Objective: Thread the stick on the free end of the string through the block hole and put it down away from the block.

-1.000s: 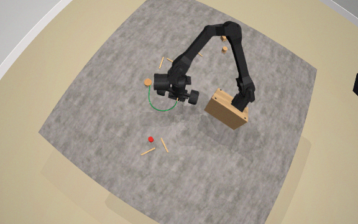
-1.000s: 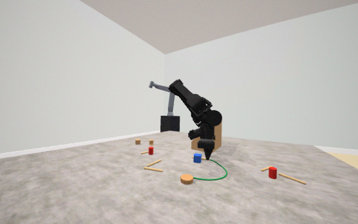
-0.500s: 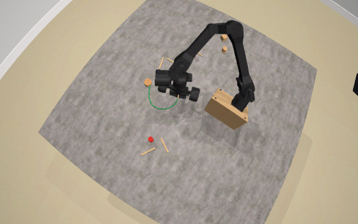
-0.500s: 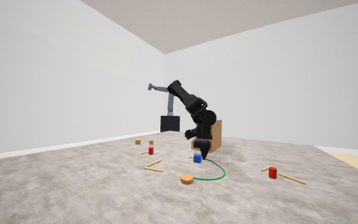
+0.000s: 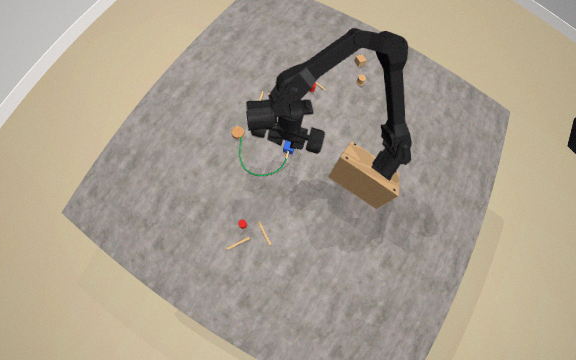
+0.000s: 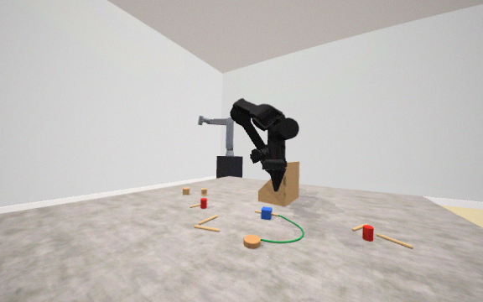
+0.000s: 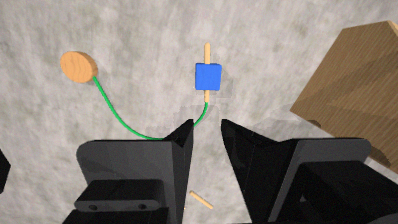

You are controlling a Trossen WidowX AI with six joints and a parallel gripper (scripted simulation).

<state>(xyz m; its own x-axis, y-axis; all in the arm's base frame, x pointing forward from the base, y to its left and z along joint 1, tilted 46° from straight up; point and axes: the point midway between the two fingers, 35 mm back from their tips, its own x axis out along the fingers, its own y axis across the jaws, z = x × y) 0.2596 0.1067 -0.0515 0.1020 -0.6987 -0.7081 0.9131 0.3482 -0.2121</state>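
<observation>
Right now the blue block is 1 cm ahead of my gripper tip, 3 cm to the right of it and 8 cm below it. Also, from my gripper tip: wooden cylinder: 2 cm behind, 41 cm to the right, 8 cm below; small wooden cube: 3 cm ahead, 49 cm to the right, 8 cm below; round wooden button: 17 cm ahead, 3 cm to the left, 9 cm below.
</observation>
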